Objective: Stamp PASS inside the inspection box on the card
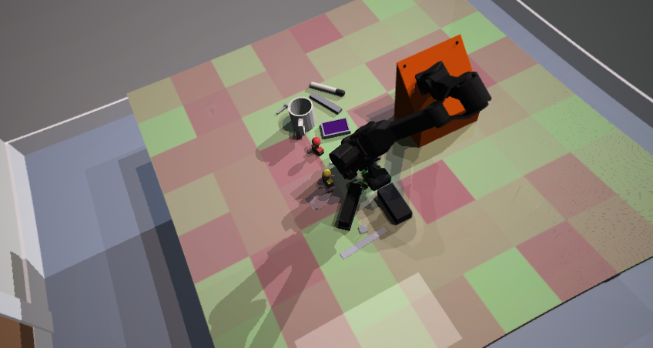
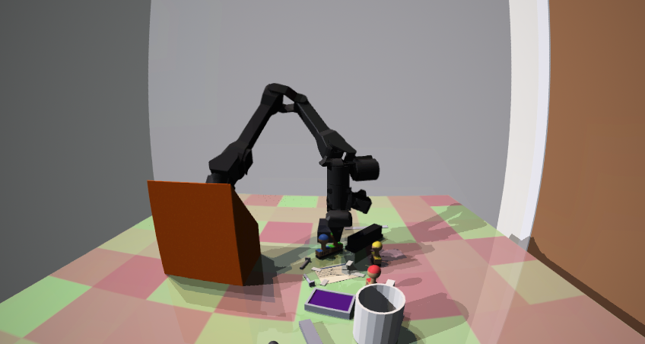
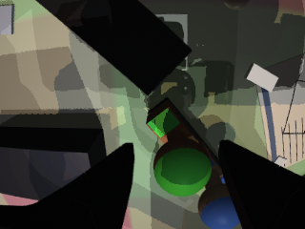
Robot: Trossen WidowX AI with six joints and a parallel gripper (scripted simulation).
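Right now the green-knobbed stamp is 20 mm below my gripper tip and 10 mm behind it. Round my gripper tip: blue stamp: 40 mm behind, 30 mm to the right, 20 mm below; yellow-knobbed stamp: 100 mm ahead, 60 mm to the right, 20 mm below; card: 110 mm to the right, 50 mm below.
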